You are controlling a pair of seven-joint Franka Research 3 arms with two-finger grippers.
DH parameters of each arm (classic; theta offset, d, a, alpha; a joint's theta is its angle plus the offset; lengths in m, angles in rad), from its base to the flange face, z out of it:
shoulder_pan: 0 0.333 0 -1.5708
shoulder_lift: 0 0 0 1.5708
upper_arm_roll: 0 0.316 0.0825 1.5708
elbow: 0 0 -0.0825 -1.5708
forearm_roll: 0 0.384 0 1.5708
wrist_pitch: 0 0 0.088 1.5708
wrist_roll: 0 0.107 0 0
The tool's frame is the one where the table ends.
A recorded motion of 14 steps. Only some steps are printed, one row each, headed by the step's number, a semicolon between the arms.
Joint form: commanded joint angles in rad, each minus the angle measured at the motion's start. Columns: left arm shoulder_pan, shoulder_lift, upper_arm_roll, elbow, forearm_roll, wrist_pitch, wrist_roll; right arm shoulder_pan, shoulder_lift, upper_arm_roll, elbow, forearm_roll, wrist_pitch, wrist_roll.
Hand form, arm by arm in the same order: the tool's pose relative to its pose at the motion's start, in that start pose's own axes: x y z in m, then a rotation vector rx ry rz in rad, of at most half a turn. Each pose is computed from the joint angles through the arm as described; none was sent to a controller.
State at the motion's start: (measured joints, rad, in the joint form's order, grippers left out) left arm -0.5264 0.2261 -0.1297 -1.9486 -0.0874 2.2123 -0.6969; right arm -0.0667 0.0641 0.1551 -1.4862 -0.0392 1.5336 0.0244
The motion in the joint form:
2: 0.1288 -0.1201 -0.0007 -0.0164 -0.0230 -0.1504 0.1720; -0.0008 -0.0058 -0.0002 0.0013 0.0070 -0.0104 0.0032
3: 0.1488 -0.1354 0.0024 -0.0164 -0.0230 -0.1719 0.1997; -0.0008 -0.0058 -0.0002 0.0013 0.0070 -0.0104 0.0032
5: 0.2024 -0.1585 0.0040 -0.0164 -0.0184 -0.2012 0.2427; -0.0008 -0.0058 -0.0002 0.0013 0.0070 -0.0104 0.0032
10: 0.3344 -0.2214 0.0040 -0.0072 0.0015 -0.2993 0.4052; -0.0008 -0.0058 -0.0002 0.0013 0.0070 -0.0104 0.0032
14: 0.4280 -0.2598 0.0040 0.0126 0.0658 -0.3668 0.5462; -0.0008 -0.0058 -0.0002 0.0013 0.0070 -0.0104 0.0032
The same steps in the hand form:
2: 0.0227 -0.0668 -0.0577 0.0129 -0.0325 0.0436; -0.0029 -0.0003 -0.0029 0.0060 -0.0036 0.0041
3: 0.0269 -0.0786 -0.0660 0.0158 -0.0352 0.0501; -0.0029 -0.0003 -0.0029 0.0060 -0.0036 0.0041
5: 0.0390 -0.1063 -0.0798 0.0205 -0.0333 0.0427; -0.0029 -0.0003 -0.0029 0.0060 -0.0036 0.0041
10: 0.0575 -0.1751 -0.1187 0.0427 -0.0398 0.0881; -0.0029 -0.0003 -0.0029 0.0060 -0.0036 0.0041
14: 0.0673 -0.2271 -0.1488 0.1007 -0.0304 0.1592; -0.0029 -0.0003 -0.0029 0.0060 -0.0036 0.0041

